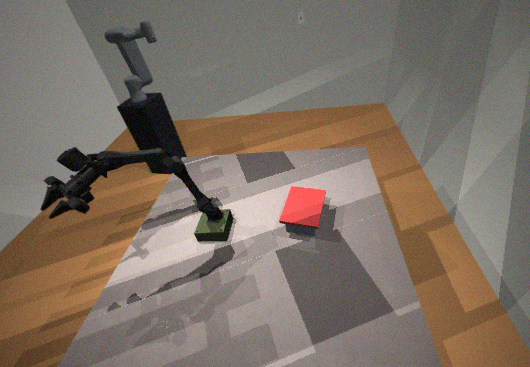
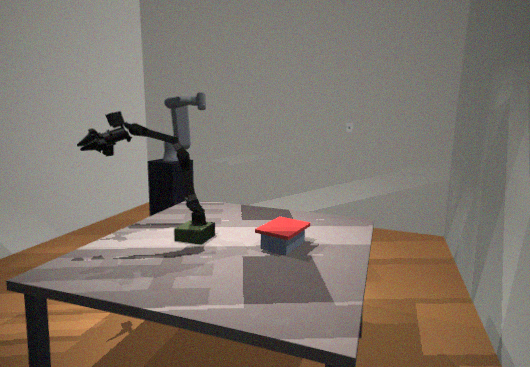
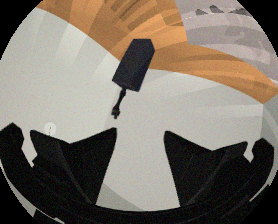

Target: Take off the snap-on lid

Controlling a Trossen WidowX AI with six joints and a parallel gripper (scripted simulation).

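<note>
The lid is 78 cm ahead of my gripper tip, 49 cm to the left of it and 38 cm below it. Round my gripper tip: storage box: 78 cm ahead, 49 cm to the left, 43 cm below.
</note>
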